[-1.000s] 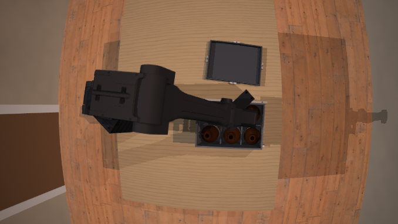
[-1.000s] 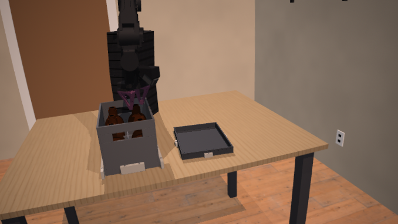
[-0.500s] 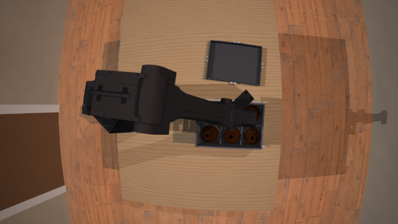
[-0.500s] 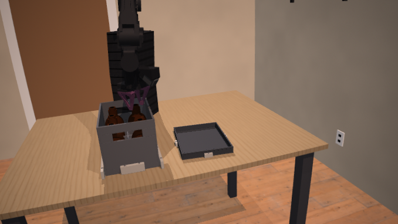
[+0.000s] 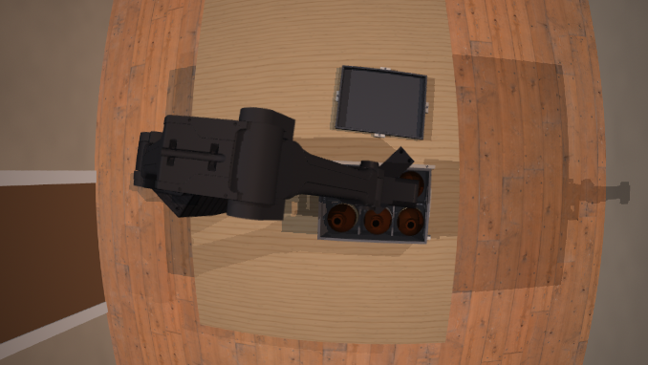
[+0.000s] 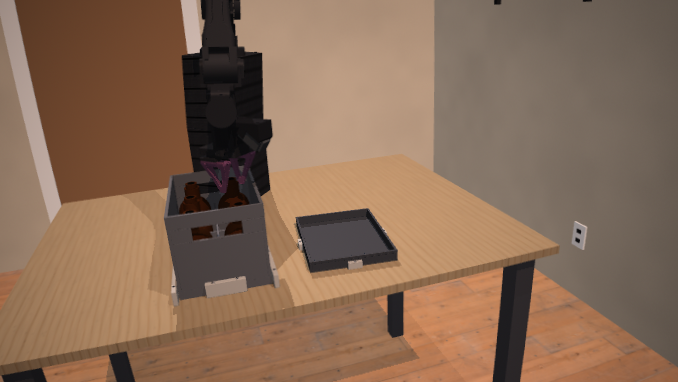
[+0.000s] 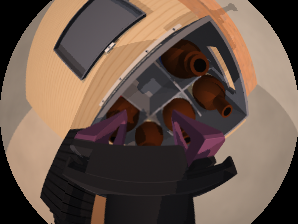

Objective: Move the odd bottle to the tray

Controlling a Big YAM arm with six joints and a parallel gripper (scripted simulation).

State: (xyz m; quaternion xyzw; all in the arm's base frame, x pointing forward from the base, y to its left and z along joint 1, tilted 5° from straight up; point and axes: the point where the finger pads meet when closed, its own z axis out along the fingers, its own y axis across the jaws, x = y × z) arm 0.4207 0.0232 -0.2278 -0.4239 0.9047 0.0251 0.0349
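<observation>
My hand is 40 mm to the left of the grey crate and 90 mm above it. From my hand the other things lie so: dark tray (20 mm behind, 240 mm to the left, 160 mm below).
</observation>
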